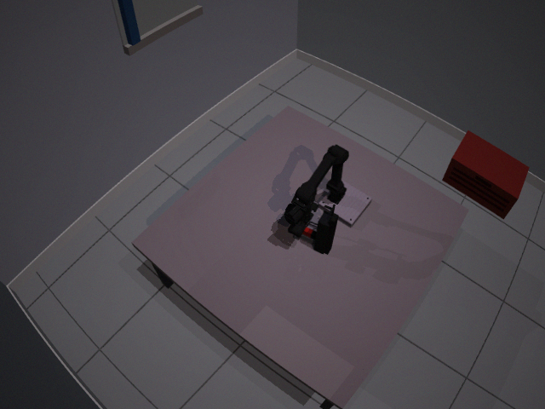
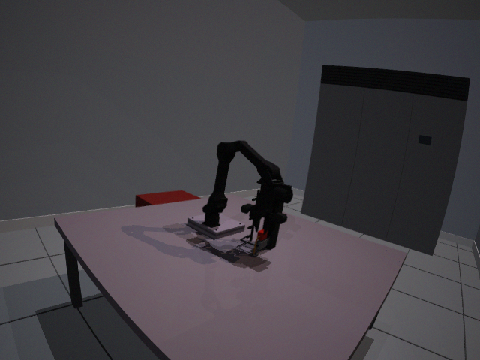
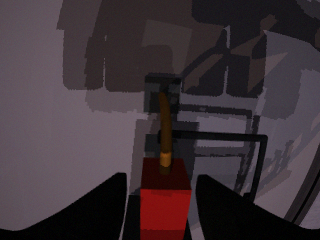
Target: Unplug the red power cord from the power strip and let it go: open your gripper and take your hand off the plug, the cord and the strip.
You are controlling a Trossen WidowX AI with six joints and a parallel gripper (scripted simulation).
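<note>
The red plug lies 40 mm to the left of my gripper tip, 10 mm below it and 10 mm behind it.
</note>
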